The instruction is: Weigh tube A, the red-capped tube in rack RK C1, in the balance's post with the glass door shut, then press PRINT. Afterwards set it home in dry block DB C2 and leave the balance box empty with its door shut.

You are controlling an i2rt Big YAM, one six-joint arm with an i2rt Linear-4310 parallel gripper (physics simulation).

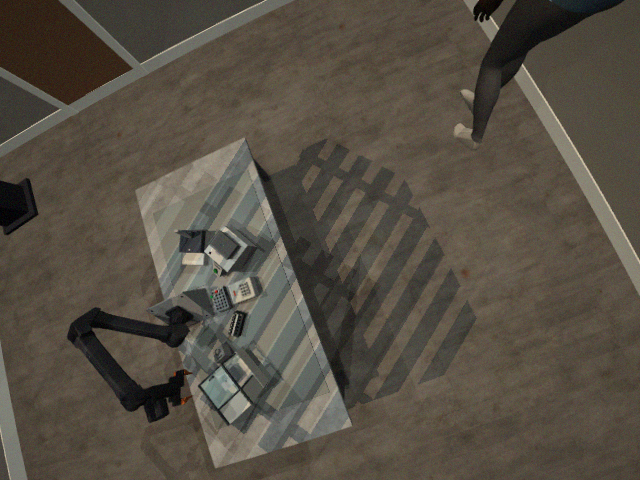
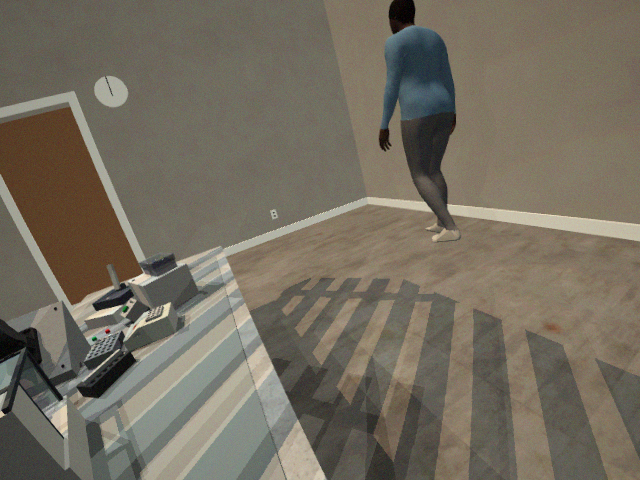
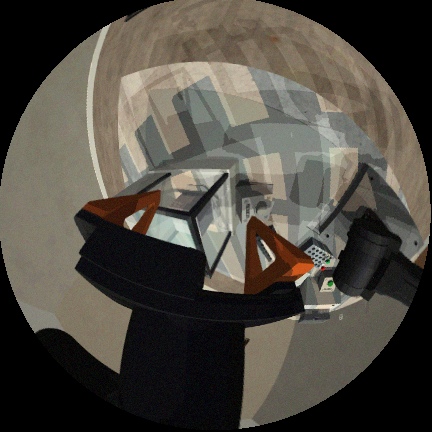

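Pixels of known places: gripper, fingertip midpoint: (image 1: 192, 384) (image 3: 205, 207); arm's base, link origin: (image 1: 180, 313) (image 3: 372, 237).
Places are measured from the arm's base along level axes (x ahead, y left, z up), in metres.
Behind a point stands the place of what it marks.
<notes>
A small red cap (image 1: 216, 292) @[z -0.053, x 0.216, y 0.018 m] (image 2: 107, 331) @[z -0.054, x 0.218, y 0.017 m] (image 3: 323, 268) @[z -0.051, x 0.212, y 0.024 m] stands at the edge of a grey rack (image 1: 220, 299) @[z -0.076, x 0.208, y -0.026 m] (image 2: 104, 348) @[z -0.079, x 0.207, y -0.047 m] (image 3: 316, 255) @[z -0.080, x 0.195, y -0.026 m] with a grid of holes, near a green cap. The glass-walled balance box (image 1: 219, 383) @[z 0.102, x 0.139, y -0.407 m] (image 2: 14, 381) @[z 0.107, x 0.232, y -0.479 m] (image 3: 210, 194) @[z 0.051, x 0.033, y -0.370 m] has dark frame bars; I cannot tell whether its door is shut, and no tube can be made out inside. A cream unit (image 1: 242, 290) @[z -0.037, x 0.371, y -0.044 m] (image 2: 149, 330) @[z -0.066, x 0.356, y -0.096 m] with a small grid stands beside the rack; labels are not legible. My gripper (image 1: 188, 386) @[z 0.108, x 0.007, y -0.353 m] (image 3: 205, 207) @[z 0.108, x 0.007, y -0.353 m] is open and empty, beside the balance near the table's edge.
A small box with a round dial (image 1: 222, 352) @[z -0.034, x 0.121, y -0.295 m] (image 3: 257, 207) @[z -0.036, x 0.085, y -0.292 m] stands beside the balance. A black slotted block (image 1: 236, 323) @[z -0.061, x 0.248, y -0.190 m] (image 2: 105, 374) @[z -0.072, x 0.245, y -0.230 m] lies near the rack. A large grey plate (image 1: 199, 304) @[z -0.012, x 0.121, y -0.003 m] (image 2: 54, 341) @[z -0.006, x 0.087, y -0.010 m] stands by the arm's base. A green-button box (image 1: 217, 269) @[z -0.034, x 0.279, y 0.127 m] (image 3: 330, 283) @[z -0.037, x 0.266, y 0.128 m] is farther along.
</notes>
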